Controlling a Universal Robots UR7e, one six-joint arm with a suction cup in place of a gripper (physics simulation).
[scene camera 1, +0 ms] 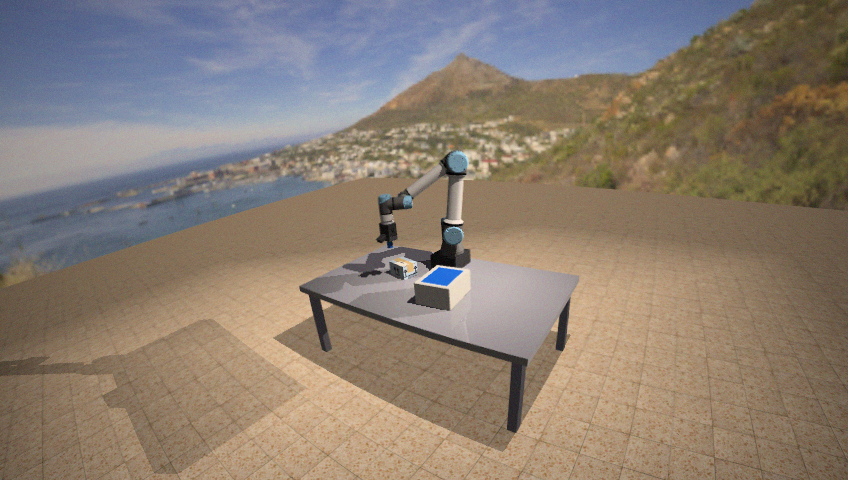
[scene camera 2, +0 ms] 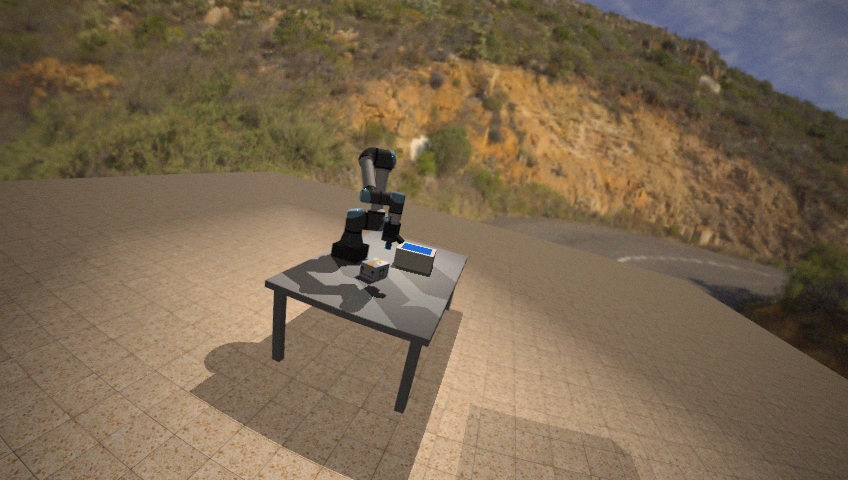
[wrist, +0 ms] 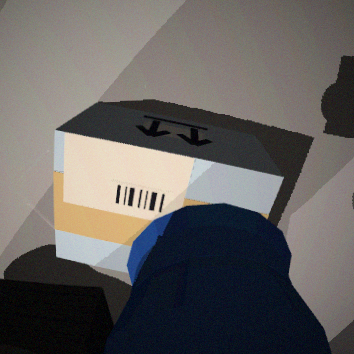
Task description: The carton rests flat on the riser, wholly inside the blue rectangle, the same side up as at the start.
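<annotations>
A riser (scene camera 1: 442, 287) is sitting on the table, and there's a carton (wrist: 116, 169) too. My suction cup (wrist: 207, 271) is 18 cm from the middle of the carton, above it. My suction cup holds nothing.
</annotations>
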